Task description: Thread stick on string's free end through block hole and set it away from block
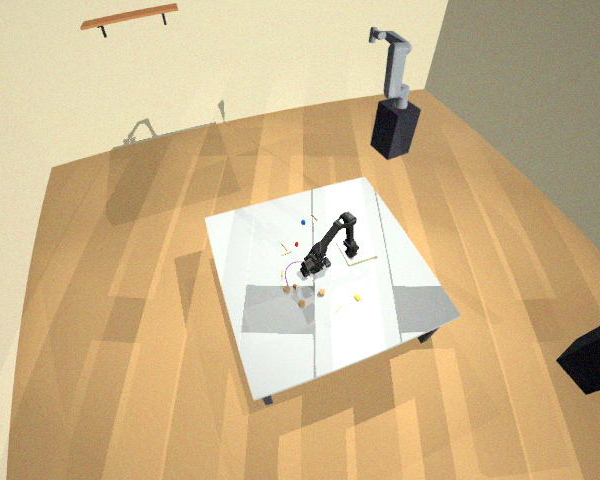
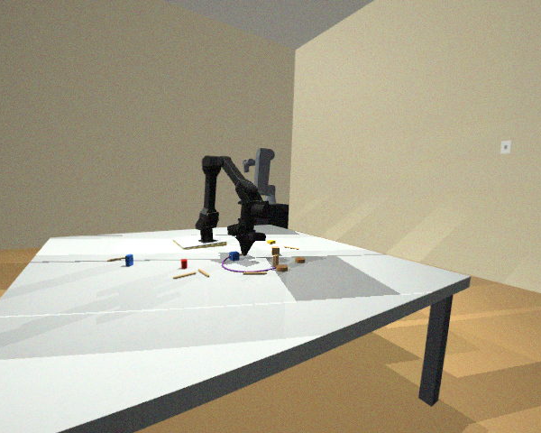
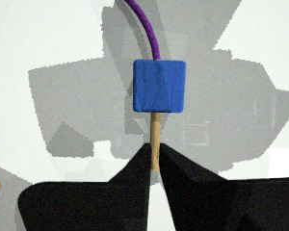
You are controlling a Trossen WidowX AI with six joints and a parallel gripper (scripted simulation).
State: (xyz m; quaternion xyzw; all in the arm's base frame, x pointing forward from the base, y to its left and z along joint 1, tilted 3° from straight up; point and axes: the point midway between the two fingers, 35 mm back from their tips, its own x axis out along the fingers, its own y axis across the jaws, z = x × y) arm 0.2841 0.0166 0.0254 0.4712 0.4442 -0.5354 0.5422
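The blue block lies 50 mm to the right of my gripper tip and 10 mm above it. Round my gripper tip: round wooden button (200 mm ahead, 20 mm to the left); then thin wooden stick (40 mm to the right, 10 mm above); then red cylinder (10 mm behind, 240 mm to the right).
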